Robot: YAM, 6 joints.
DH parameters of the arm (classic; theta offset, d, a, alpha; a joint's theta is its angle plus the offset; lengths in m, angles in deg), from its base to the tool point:
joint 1: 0 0.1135 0.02 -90
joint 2: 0 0 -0.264 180
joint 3: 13.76 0 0.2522 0
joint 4: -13.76 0 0.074 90
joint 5: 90 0 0 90
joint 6: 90 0.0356 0 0
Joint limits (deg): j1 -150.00..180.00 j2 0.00..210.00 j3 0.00..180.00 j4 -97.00..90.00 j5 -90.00..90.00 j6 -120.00..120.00
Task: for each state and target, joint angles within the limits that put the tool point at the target. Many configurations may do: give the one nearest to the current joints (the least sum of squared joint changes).
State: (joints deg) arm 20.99 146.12 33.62 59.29 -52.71 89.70
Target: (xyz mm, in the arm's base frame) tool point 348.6 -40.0 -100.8
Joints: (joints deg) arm -10.81 156.99 56.38 58.67 -47.09 89.70
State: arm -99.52 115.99 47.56 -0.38 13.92 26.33
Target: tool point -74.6 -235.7 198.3
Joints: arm -105.16 71.44 37.50 -12.61 16.90 26.33
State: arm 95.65 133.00 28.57 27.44 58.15 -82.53
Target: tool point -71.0 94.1 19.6
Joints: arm 142.35 109.92 3.75 25.21 60.99 -82.53
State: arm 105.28 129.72 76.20 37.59 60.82 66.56
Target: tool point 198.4 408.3 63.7
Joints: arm 68.06 135.79 72.27 36.38 62.06 66.56
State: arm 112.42 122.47 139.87 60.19 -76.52 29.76
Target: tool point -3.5 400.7 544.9
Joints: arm 85.56 122.97 140.05 59.67 -75.59 29.76
